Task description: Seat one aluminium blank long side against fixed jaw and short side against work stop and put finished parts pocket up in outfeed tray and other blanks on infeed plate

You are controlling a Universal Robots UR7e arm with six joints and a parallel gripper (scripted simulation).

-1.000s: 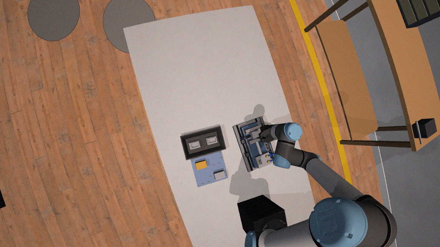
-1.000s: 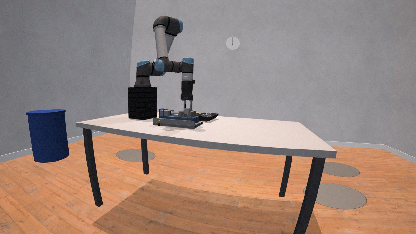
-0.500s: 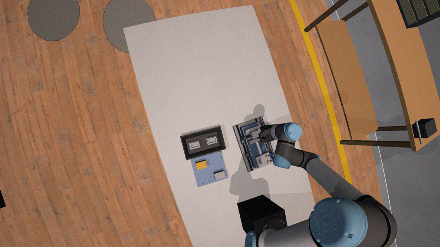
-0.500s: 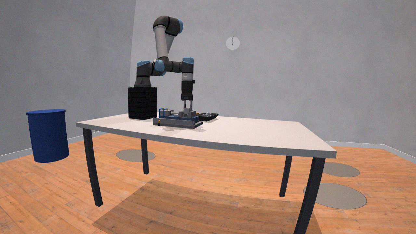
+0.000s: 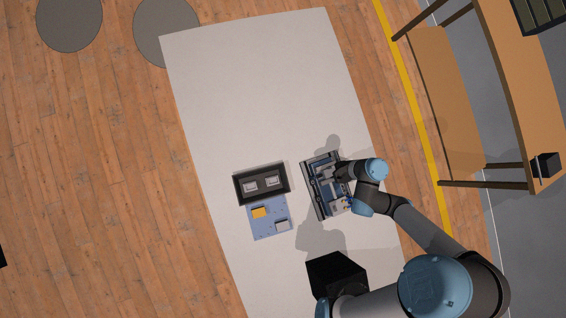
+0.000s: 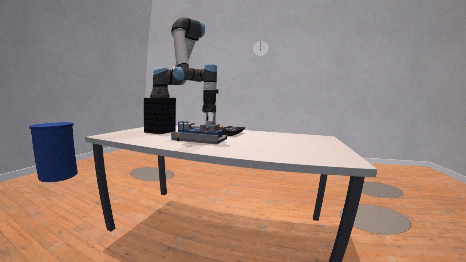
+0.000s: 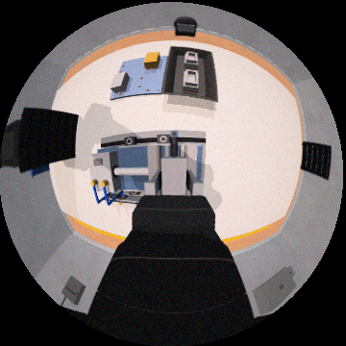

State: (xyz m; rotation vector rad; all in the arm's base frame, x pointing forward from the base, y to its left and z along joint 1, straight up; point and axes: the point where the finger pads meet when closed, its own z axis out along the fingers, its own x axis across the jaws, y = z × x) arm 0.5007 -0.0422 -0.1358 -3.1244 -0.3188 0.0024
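My gripper is now 90 mm above the vise, 70 mm past it and 10 mm to the left of it. Also, from my hand: brass blank: 330 mm to the left, 130 mm behind, 100 mm below.
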